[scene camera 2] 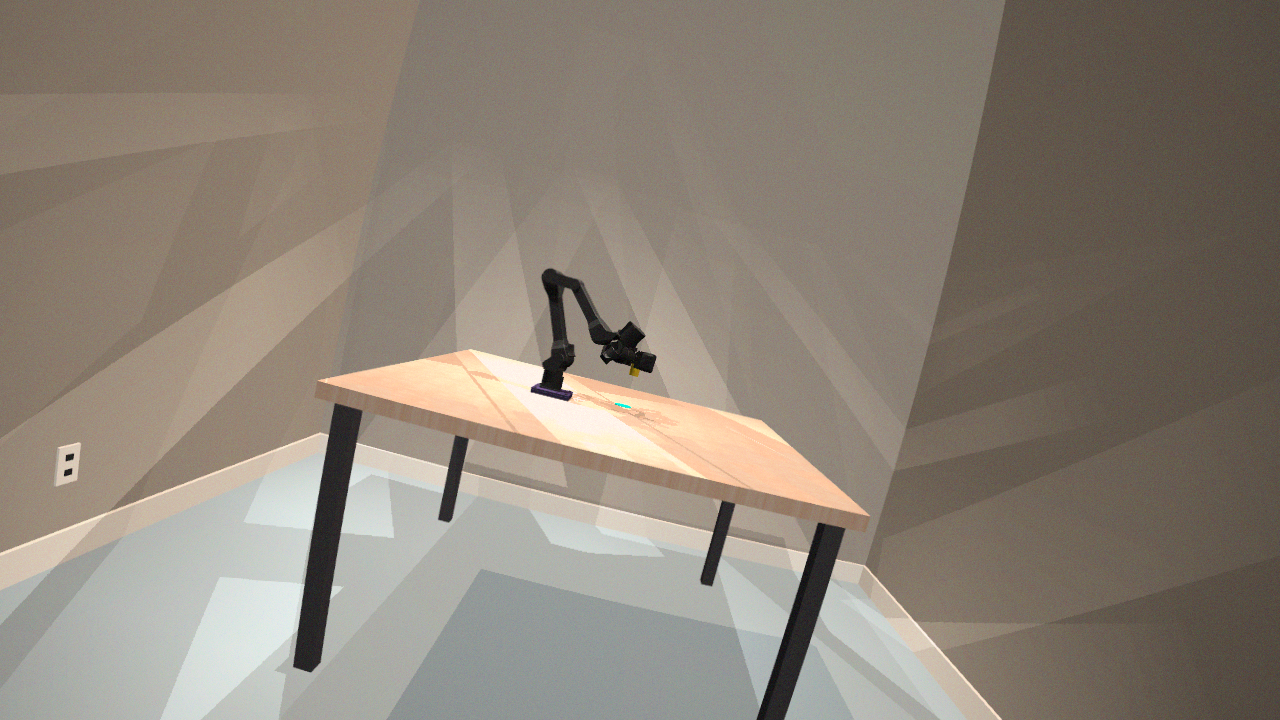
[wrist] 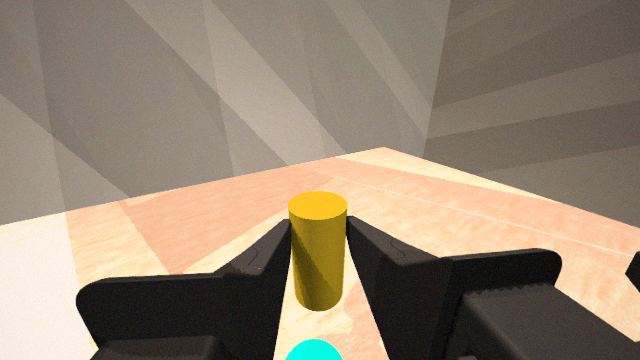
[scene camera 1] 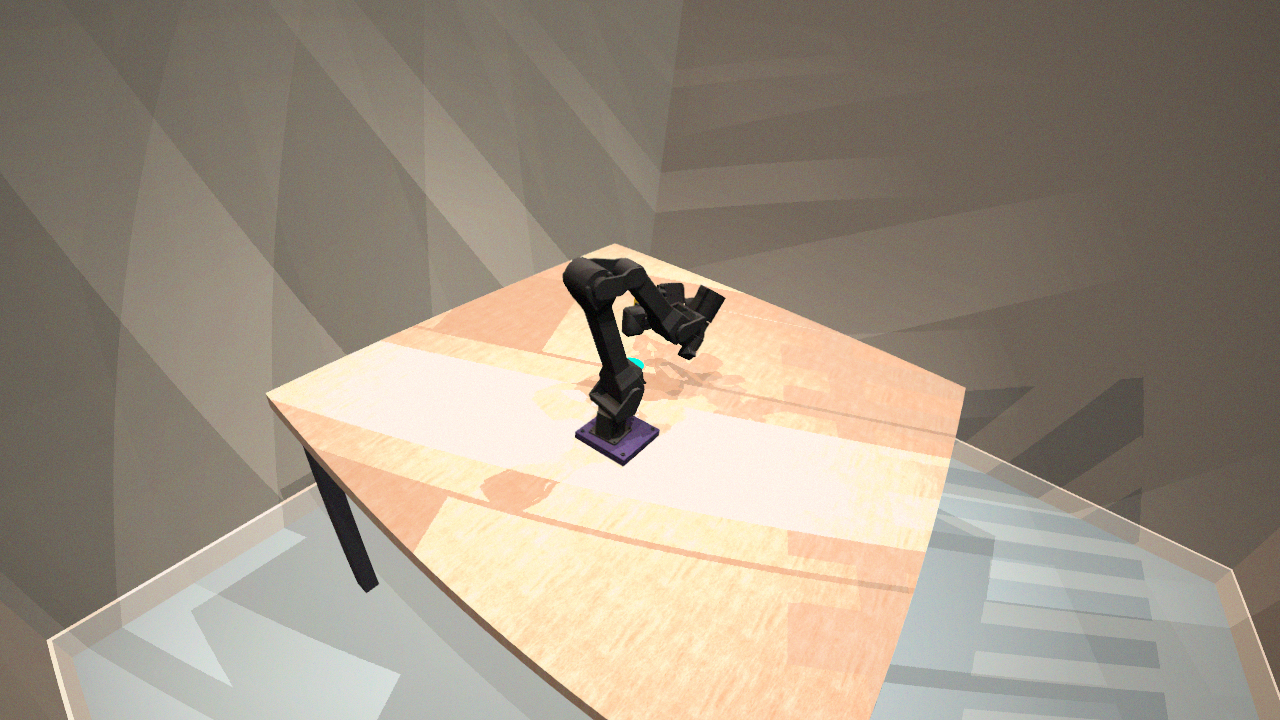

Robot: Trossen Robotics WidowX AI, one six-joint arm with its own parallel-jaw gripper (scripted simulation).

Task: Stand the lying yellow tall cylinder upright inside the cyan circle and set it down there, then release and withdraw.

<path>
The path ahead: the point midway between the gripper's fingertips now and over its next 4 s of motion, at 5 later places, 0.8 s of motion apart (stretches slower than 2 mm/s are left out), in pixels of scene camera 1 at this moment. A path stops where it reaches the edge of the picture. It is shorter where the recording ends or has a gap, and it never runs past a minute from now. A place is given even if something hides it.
My gripper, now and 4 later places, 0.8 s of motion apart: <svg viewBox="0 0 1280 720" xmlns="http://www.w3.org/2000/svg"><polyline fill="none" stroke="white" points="641,303 640,305 640,321 636,338 635,344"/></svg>
</path>
